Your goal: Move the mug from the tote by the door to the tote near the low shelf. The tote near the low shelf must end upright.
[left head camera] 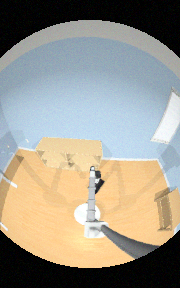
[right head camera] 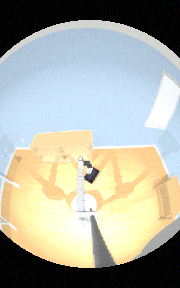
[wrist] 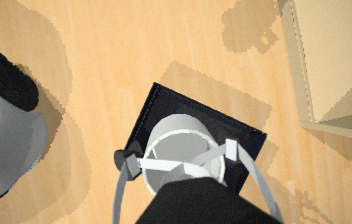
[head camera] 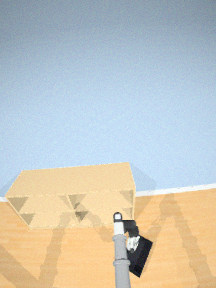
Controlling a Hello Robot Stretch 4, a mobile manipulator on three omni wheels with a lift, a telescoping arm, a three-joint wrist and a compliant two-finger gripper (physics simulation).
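Places are measured from the robot's base along level axes (x ahead, y left, z up), in millimetres.
Pixels of known places: gripper, fingertip midpoint: (wrist: 180, 145) (head camera: 130, 244); robot's base at its link origin: (right head camera: 84, 203).
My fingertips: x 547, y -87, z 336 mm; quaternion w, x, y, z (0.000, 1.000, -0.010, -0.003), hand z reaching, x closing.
Ahead of a thing's pixels: the offset from my fingertips to its top centre. "spot": to the spot under its first point.
A light grey mug {spot: dx -1, dy +28, dz +26 mm} (wrist: 175, 124) is between the two fingers of my gripper (wrist: 180, 145) (head camera: 132, 244) in the wrist view, its open rim facing the camera. The gripper is shut on the mug. A black rectangular tote {dx +32, dy -66, dz -263 mm} (wrist: 200, 111) (head camera: 141, 257) (left head camera: 100, 186) (right head camera: 92, 174) lies upright on the floor near the low shelf (head camera: 80, 180) (left head camera: 72, 145) (right head camera: 65, 138) (wrist: 330, 60). The mug overlaps the tote in the wrist view; the height between them is hard to tell. The gripper hides part of the mug and the tote's near side. The tote by the door cannot be made out.
The low shelf stands against the blue wall, ahead and to the left of the tote in the head view. A smaller wooden unit {spot: dx -871, dy -1557, dz -223 mm} (left head camera: 161, 210) (right head camera: 161, 201) stands at the right. A grey and black robot part (wrist: 17, 145) shows at the wrist view's left edge.
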